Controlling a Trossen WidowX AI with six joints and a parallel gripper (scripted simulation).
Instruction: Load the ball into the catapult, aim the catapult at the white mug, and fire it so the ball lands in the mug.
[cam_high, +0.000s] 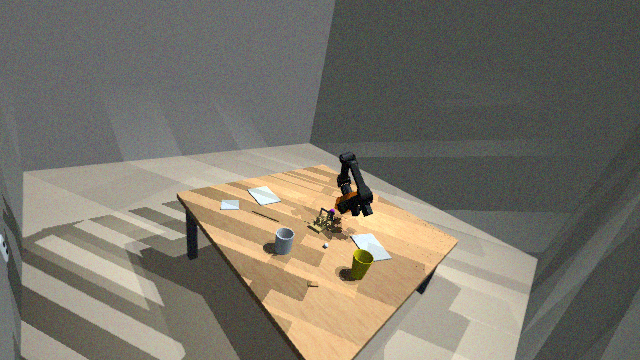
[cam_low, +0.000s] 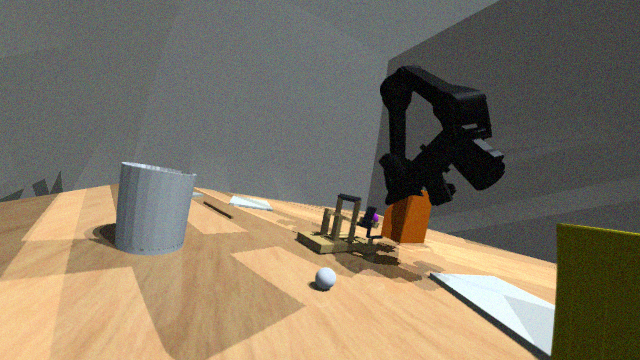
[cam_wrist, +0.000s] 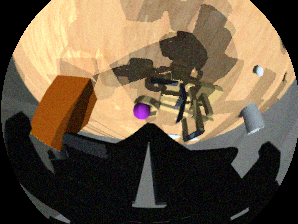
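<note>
Now: the purple ball 40 mm to the right of my gripper tip and 40 mm below it. Round my gripper tip: wooden catapult (60 mm ahead, 10 mm to the right, 50 mm below); then frame (90 mm ahead, 20 mm to the right, 20 mm below); then white ball (190 mm ahead, 160 mm to the left, 90 mm below).
</note>
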